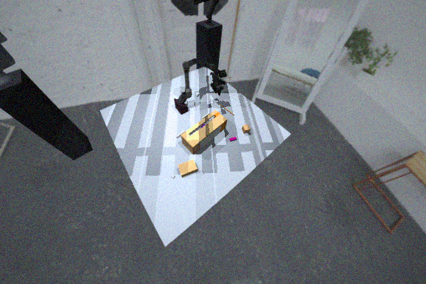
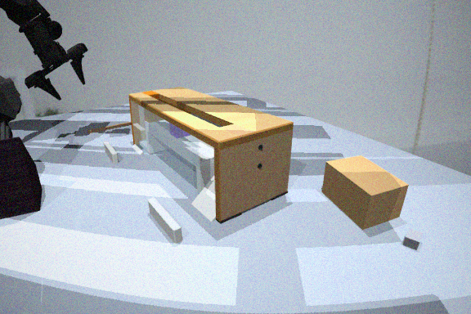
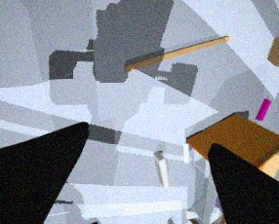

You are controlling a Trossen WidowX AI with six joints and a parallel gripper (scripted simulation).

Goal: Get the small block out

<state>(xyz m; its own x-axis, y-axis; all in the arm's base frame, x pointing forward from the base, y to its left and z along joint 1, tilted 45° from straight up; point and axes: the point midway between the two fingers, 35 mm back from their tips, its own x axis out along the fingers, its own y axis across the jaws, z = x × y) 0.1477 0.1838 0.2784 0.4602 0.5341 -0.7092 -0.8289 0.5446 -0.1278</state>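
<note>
Now: the purple block 32 cm to the right of my gripper tip, 19 cm ahead of it and 4 cm below it. Also, from my gripper tip: magenta piece: 40 cm ahead, 17 cm to the right, 12 cm below; thin stick: 13 cm below, 12 cm ahead, 2 cm to the left; tan cube: 41 cm ahead, 10 cm below, 2 cm to the right.
</note>
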